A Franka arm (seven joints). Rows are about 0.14 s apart.
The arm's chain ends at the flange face. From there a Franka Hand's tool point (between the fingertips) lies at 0.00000 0.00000 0.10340 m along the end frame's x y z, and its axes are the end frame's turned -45 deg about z.
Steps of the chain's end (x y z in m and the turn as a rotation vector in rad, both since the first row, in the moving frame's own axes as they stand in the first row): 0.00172 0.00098 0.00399 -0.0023 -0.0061 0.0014; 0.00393 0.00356 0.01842 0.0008 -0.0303 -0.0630; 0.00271 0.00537 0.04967 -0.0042 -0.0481 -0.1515; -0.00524 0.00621 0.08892 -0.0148 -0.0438 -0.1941; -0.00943 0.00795 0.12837 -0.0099 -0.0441 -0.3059
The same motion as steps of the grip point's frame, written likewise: -0.00009 0.00163 0.00399 0.0027 -0.0059 0.0014; -0.00197 0.00309 0.01837 0.0220 -0.0209 -0.0630; -0.00593 0.00281 0.04955 0.0310 -0.0370 -0.1515; -0.01256 -0.00101 0.08881 0.0205 -0.0414 -0.1941; -0.01655 -0.00291 0.12827 0.0242 -0.0382 -0.3059
